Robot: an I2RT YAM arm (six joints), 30 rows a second.
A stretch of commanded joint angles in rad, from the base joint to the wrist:
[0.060 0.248 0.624 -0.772 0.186 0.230]
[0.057 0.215 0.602 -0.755 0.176 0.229]
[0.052 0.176 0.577 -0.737 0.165 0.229]
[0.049 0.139 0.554 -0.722 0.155 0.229]
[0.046 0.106 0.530 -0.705 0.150 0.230]
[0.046 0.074 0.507 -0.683 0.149 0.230]
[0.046 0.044 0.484 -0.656 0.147 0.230]
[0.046 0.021 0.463 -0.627 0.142 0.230]
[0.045 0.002 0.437 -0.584 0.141 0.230]
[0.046 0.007 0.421 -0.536 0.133 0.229]
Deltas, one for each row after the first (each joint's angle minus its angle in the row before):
[-0.003 -0.033 -0.022 0.017 -0.010 -0.001]
[-0.005 -0.039 -0.025 0.018 -0.011 0.000]
[-0.003 -0.037 -0.023 0.015 -0.010 0.000]
[-0.003 -0.033 -0.024 0.017 -0.005 0.001]
[0.000 -0.032 -0.023 0.022 -0.001 0.000]
[0.000 -0.030 -0.023 0.027 -0.002 0.000]
[0.000 -0.023 -0.021 0.029 -0.005 0.000]
[-0.001 -0.019 -0.026 0.043 -0.001 0.000]
[0.001 0.005 -0.016 0.048 -0.008 -0.001]

